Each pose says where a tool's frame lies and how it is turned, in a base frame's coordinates. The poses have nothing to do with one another.
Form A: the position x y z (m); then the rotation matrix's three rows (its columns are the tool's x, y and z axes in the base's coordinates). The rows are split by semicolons.
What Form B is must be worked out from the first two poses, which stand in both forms.
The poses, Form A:
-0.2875 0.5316 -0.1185; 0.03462 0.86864 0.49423; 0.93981 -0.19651 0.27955; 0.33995 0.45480 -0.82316
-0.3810 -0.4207 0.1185; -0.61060 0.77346 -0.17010; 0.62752 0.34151 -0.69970; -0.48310 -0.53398 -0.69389
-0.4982 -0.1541 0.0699; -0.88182 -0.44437 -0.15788; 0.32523 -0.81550 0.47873; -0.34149 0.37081 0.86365
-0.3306 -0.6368 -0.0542; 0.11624 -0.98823 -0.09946; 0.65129 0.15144 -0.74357; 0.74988 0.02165 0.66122
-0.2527 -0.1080 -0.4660; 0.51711 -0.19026 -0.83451; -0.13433 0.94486 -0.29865; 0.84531 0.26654 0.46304
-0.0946 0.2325 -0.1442; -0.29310 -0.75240 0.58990; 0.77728 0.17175 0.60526; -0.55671 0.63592 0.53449
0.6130 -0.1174 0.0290; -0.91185 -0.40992 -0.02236; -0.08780 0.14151 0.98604; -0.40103 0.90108 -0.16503
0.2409 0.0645 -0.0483; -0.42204 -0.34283 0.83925; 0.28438 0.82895 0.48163; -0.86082 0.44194 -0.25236
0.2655 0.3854 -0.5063; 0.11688 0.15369 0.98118; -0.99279 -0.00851 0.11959; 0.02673 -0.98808 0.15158
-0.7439 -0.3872 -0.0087; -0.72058 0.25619 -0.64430; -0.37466 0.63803 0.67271; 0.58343 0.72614 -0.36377
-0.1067 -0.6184 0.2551; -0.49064 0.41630 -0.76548; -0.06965 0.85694 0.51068; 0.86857 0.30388 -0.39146
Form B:
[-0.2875 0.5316 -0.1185 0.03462 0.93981 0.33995 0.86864 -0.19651 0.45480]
[-0.3810 -0.4207 0.1185 -0.61060 0.62752 -0.48310 0.77346 0.34151 -0.53398]
[-0.4982 -0.1541 0.0699 -0.88182 0.32523 -0.34149 -0.44437 -0.81550 0.37081]
[-0.3306 -0.6368 -0.0542 0.11624 0.65129 0.74988 -0.98823 0.15144 0.02165]
[-0.2527 -0.1080 -0.4660 0.51711 -0.13433 0.84531 -0.19026 0.94486 0.26654]
[-0.0946 0.2325 -0.1442 -0.29310 0.77728 -0.55671 -0.75240 0.17175 0.63592]
[0.6130 -0.1174 0.0290 -0.91185 -0.08780 -0.40103 -0.40992 0.14151 0.90108]
[0.2409 0.0645 -0.0483 -0.42204 0.28438 -0.86082 -0.34283 0.82895 0.44194]
[0.2655 0.3854 -0.5063 0.11688 -0.99279 0.02673 0.15369 -0.00851 -0.98808]
[-0.7439 -0.3872 -0.0087 -0.72058 -0.37466 0.58343 0.25619 0.63803 0.72614]
[-0.1067 -0.6184 0.2551 -0.49064 -0.06965 0.86857 0.41630 0.85694 0.30388]

